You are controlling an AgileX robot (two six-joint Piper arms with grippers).
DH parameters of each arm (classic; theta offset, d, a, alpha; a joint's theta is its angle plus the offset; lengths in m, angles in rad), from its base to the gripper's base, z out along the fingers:
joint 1: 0 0.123 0 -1.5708
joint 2: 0.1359 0 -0.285 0
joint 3: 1.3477 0 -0.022 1.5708
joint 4: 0 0.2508 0 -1.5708
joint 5: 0 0 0.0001 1.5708
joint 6: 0 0.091 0 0
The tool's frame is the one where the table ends.
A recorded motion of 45 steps. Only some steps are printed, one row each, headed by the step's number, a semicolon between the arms.
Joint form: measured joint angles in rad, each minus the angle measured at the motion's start. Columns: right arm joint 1, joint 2, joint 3, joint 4, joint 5, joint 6; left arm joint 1, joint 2, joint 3, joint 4, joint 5, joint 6.
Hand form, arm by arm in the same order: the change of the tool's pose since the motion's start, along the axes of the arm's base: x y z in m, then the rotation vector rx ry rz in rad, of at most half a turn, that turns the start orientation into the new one. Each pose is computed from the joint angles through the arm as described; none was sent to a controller.
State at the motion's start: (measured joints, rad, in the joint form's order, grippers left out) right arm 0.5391 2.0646 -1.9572 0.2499 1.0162 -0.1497; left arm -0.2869 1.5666 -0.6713 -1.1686 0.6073 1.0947
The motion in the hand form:
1: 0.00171 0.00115 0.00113 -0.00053 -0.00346 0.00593; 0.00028 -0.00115 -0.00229 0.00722 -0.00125 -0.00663
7: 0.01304 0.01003 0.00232 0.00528 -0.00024 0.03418; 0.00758 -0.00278 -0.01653 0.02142 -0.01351 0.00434
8: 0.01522 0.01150 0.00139 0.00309 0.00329 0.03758; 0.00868 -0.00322 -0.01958 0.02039 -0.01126 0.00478
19: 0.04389 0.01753 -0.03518 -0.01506 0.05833 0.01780; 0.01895 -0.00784 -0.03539 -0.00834 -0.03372 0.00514
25: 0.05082 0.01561 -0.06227 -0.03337 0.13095 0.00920; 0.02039 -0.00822 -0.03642 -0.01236 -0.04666 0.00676
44: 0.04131 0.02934 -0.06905 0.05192 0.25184 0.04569; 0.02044 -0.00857 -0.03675 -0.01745 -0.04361 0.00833
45: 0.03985 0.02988 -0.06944 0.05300 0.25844 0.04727; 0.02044 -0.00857 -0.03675 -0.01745 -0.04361 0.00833
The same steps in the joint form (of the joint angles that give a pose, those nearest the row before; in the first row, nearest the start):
1: 0.0000 0.0094 -0.0199 0.0000 0.0090 -0.0044; -0.0056 0.0084 0.0000 -0.0017 -0.0072 0.0091
7: 0.0000 0.0829 -0.1500 0.0144 0.0707 -0.0192; -0.0100 0.0679 0.0000 -0.0862 -0.0523 0.1096
8: 0.0000 0.0984 -0.1742 0.0144 0.0840 -0.0192; -0.0100 0.0810 0.0000 -0.1053 -0.0548 0.1305
19: -0.0204 0.2590 -0.3296 0.0190 0.1340 -0.0042; -0.0100 0.1628 -0.0099 -0.2861 -0.0593 0.3278
25: -0.0335 0.3121 -0.3317 0.0370 0.1558 -0.0020; -0.0100 0.1692 -0.0099 -0.3201 -0.0622 0.3660
44: -0.0233 0.3372 -0.3454 0.1720 0.2119 -0.0020; -0.0100 0.1715 -0.0099 -0.3264 -0.0583 0.3681
45: -0.0216 0.3332 -0.3363 0.1763 0.2118 -0.0020; -0.0100 0.1715 -0.0099 -0.3264 -0.0583 0.3681

